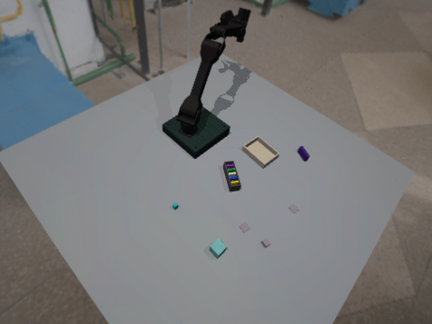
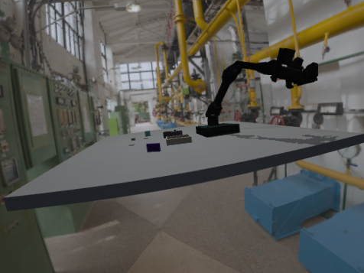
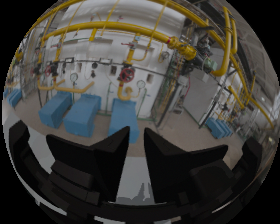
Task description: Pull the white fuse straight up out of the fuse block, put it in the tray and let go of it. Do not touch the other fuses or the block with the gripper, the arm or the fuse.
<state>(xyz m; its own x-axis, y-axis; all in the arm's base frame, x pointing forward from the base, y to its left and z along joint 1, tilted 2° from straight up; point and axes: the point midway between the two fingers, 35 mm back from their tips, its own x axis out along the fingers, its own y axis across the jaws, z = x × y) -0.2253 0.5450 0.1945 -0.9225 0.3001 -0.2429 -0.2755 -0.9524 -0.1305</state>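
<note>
Right now my gripper tip is 54 cm short of the white fuse, 61 cm to the left of it and 23 cm above it. Round my gripper tip: beige tray: 57 cm ahead, 42 cm to the right, 25 cm below.
</note>
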